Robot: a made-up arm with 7 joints.
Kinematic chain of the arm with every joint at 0, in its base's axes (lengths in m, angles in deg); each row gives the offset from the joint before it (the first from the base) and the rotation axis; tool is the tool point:
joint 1: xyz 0 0 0 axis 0 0.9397 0.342
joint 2: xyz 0 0 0 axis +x
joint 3: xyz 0 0 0 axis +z
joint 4: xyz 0.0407 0 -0.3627 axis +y
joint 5: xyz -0.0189 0 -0.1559 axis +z
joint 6: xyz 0 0 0 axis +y
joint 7: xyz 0 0 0 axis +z
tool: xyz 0 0 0
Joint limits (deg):
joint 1: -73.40..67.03
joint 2: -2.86..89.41
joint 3: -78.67..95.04
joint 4: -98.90..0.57
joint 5: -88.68..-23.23
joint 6: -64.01..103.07
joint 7: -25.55..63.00
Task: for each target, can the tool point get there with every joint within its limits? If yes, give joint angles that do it. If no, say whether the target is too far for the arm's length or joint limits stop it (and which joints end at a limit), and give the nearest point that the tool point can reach.
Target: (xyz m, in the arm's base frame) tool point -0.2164 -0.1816 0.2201
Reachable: no: joint limits stop it (at a limit: joint 1, joint 3, joint 4) | nearest point -0.2479 -0.2212 -0.2372 | short by 0.460 m
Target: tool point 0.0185 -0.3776 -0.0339
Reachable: no: joint limits stop it (at a limit: joint 1, joint 2, joint 4) | nearest point 0.2604 -0.2878 -0.1266 | short by 0.274 m
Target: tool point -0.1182 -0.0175 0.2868
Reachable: no: joint limits stop it (at a limit: joint 1, joint 2, joint 4) | nearest point 0.0433 0.3102 0.2619 | short by 0.366 m
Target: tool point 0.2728 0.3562 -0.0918
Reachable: yes | joints -19.60 64.45 4.64 -76.41 -34.49 31.77 31.29
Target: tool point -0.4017 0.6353 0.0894
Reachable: no: too far | nearest point -0.2702 0.4443 0.0460 | short by 0.236 m
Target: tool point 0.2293 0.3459 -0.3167
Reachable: yes | joints -23.35 48.68 -38.80 -13.47 -51.01 11.74 13.23
